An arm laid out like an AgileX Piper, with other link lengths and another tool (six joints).
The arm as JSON. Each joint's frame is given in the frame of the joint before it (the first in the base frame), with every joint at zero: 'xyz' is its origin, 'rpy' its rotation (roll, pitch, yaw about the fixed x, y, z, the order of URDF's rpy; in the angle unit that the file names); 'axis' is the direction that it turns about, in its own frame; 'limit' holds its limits. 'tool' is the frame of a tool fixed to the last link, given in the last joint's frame.
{
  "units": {
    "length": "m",
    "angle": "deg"
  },
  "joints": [
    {
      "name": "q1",
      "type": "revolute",
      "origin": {
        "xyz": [
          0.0,
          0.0,
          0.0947
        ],
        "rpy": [
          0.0,
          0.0,
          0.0
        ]
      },
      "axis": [
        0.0,
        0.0,
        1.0
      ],
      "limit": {
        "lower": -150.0,
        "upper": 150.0
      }
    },
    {
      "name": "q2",
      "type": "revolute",
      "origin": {
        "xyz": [
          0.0,
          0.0,
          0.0
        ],
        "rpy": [
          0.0,
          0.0,
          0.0
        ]
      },
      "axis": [
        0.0,
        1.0,
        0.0
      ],
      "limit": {
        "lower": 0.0,
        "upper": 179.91
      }
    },
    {
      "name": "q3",
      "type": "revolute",
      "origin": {
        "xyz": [
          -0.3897,
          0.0,
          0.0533
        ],
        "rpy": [
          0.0,
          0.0,
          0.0
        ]
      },
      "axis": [
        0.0,
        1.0,
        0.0
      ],
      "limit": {
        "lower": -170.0,
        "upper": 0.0
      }
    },
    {
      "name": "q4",
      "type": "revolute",
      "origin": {
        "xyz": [
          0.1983,
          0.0,
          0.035
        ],
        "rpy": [
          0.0,
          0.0,
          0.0
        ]
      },
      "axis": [
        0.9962,
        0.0,
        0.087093
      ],
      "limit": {
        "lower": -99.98,
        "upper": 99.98
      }
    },
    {
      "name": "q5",
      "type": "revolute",
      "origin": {
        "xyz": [
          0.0,
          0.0,
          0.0
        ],
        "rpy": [
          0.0,
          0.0,
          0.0
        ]
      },
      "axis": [
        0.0,
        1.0,
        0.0
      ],
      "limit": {
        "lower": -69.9,
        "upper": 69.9
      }
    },
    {
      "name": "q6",
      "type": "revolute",
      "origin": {
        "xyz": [
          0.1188,
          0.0,
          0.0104
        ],
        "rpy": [
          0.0,
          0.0,
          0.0
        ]
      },
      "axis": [
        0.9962,
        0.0,
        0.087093
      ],
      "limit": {
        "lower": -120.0,
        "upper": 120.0
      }
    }
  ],
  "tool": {
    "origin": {
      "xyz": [
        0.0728,
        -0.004,
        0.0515
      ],
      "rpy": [
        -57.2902,
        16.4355,
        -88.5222
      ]
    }
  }
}
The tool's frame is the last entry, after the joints.
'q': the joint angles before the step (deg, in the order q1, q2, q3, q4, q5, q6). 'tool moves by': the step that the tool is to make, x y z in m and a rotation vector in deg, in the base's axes. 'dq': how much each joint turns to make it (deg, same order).
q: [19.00 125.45 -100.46 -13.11 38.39 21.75]
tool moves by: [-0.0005 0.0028 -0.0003 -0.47 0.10 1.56]
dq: [0.00 0.00 0.00 0.78 -0.05 -2.17]
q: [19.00 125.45 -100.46 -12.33 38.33 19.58]
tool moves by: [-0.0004 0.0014 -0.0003 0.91 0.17 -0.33]
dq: [0.00 0.00 0.02 0.93 -0.15 0.05]
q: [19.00 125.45 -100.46 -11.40 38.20 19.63]
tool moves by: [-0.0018 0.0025 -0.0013 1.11 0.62 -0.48]
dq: [0.13 -0.01 0.01 1.26 0.24 0.16]
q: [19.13 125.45 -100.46 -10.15 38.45 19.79]
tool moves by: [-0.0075 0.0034 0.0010 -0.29 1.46 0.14]
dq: [0.60 -0.57 -0.01 0.36 2.09 0.00]
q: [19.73 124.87 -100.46 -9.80 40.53 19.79]
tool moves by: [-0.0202 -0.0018 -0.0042 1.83 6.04 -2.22]
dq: [0.01 -1.16 0.00 4.22 6.29 0.09]
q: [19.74 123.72 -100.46 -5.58 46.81 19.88]
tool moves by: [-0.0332 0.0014 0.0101 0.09 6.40 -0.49]
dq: [0.91 -2.91 0.00 2.60 8.91 0.01]
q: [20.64 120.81 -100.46 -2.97 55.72 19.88]
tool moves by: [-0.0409 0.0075 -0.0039 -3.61 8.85 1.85]
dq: [2.54 -1.30 -0.21 0.07 11.09 0.12]
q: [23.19 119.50 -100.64 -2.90 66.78 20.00]
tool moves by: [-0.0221 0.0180 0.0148 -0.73 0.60 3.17]
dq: [3.05 -2.21 0.29 -0.36 2.76 -0.18]
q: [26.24 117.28 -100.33 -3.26 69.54 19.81]
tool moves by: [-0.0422 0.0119 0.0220 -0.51 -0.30 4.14]
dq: [3.82 -5.83 5.72 -0.57 0.07 -0.21]
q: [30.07 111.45 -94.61 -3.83 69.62 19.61]
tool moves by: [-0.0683 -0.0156 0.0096 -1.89 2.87 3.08]
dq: [3.05 -8.82 12.27 -0.11 -0.02 0.00]
